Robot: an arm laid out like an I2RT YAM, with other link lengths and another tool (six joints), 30 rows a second.
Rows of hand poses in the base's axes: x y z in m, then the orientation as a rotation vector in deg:
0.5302 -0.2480 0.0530 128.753 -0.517 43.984
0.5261 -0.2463 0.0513 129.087 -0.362 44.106
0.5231 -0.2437 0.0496 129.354 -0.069 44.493
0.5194 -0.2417 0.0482 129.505 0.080 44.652
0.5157 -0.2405 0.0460 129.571 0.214 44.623
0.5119 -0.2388 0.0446 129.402 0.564 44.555
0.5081 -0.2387 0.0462 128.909 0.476 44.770
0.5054 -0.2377 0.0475 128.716 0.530 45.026
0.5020 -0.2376 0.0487 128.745 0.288 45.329
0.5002 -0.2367 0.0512 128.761 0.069 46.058
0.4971 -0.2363 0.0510 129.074 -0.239 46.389
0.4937 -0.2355 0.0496 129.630 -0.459 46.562
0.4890 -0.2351 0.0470 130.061 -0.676 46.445
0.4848 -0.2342 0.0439 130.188 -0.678 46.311
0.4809 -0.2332 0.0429 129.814 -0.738 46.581
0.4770 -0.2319 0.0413 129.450 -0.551 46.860
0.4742 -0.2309 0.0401 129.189 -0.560 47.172
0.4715 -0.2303 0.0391 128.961 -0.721 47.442
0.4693 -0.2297 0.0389 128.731 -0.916 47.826
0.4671 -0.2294 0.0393 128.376 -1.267 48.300
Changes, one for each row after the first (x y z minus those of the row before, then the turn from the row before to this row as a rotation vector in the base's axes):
-0.0041 0.0017 -0.0017 0.299 0.039 0.224
-0.0030 0.0026 -0.0017 0.262 -0.118 0.400
-0.0037 0.0020 -0.0014 0.139 -0.031 0.193
-0.0037 0.0012 -0.0022 0.023 0.074 0.096
-0.0038 0.0017 -0.0014 -0.253 0.106 0.178
-0.0038 0.0001 0.0016 -0.387 -0.290 -0.089
-0.0027 0.0010 0.0013 -0.134 -0.206 0.089
-0.0034 0.0001 0.0012 0.152 -0.270 -0.048
-0.0018 0.0009 0.0025 0.232 -0.556 0.122
-0.0031 0.0004 -0.0002 0.438 -0.237 -0.017
-0.0034 0.0008 -0.0014 0.604 -0.045 0.041
-0.0047 0.0004 -0.0026 0.423 0.123 -0.090
-0.0042 0.0009 -0.0031 0.087 0.121 -0.020
-0.0039 0.0010 -0.0010 -0.268 -0.291 -0.031
-0.0039 0.0013 -0.0016 -0.317 -0.226 0.143
-0.0028 0.0010 -0.0012 -0.166 -0.279 0.047
-0.0027 0.0006 -0.0010 -0.106 -0.285 -0.064
-0.0022 0.0006 -0.0002 -0.072 -0.373 -0.045
-0.0022 0.0003 0.0004 -0.124 -0.510 -0.147

